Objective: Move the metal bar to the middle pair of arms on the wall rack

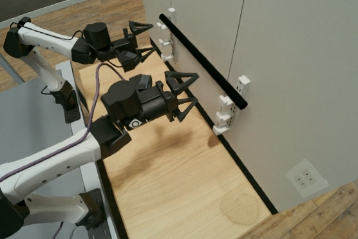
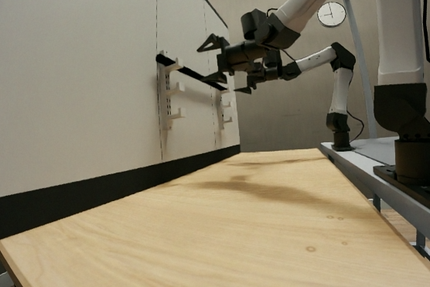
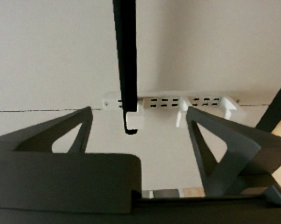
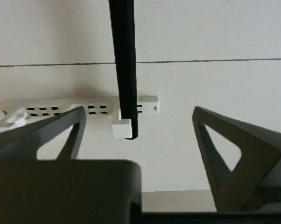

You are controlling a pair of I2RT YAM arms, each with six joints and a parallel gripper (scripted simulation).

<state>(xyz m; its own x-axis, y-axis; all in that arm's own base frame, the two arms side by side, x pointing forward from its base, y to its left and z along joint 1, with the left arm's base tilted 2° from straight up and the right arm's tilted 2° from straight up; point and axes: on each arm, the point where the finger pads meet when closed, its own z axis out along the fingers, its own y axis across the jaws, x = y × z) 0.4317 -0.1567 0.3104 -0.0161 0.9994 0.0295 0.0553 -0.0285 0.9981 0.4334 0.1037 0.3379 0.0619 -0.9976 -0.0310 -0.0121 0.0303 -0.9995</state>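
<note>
My left gripper is now 15 cm to the left of the black metal bar, 8 cm short of it and 1 cm below it. Also, from my left hand: wall 23 cm ahead, 11 cm to the right, 11 cm above; black strip 31 cm below, 12 cm ahead, 11 cm to the right; socket plate 62 cm to the right, 12 cm ahead, 4 cm below.
Now: the black metal bar 150 mm to the left of my right hand, 80 mm ahead of it and 10 mm below it. Also, from my right hand: wall: 230 mm ahead, 200 mm to the left, 80 mm above; then black strip: 340 mm below, 190 mm to the left, 120 mm ahead; then socket plate: 310 mm to the right, 120 mm ahead, 70 mm below.
</note>
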